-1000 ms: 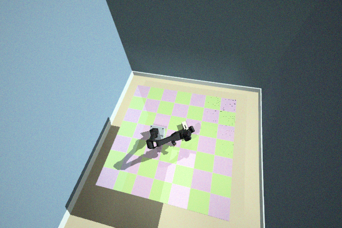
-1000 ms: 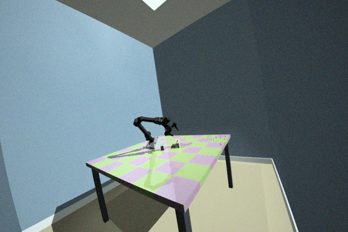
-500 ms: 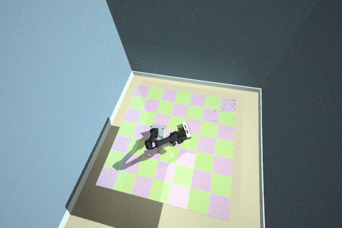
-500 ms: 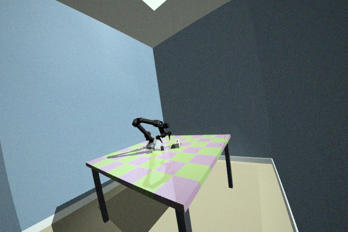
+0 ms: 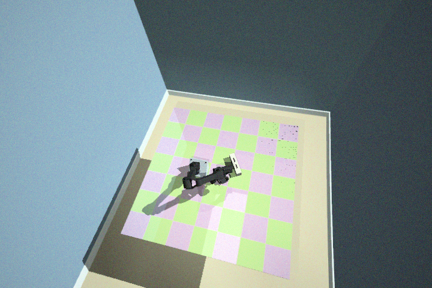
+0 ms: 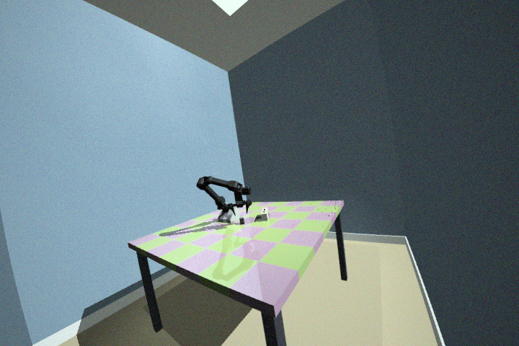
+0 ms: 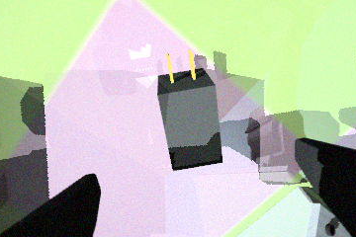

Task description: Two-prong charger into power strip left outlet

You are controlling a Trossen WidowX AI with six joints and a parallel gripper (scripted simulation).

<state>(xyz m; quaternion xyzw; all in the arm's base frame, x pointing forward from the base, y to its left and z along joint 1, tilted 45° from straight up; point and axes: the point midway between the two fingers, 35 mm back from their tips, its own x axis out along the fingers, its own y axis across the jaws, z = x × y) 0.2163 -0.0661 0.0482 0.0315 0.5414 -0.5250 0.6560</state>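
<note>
My gripper tip is now 5 cm above the charger, 1 cm to the left of it and 1 cm short of it.
</note>
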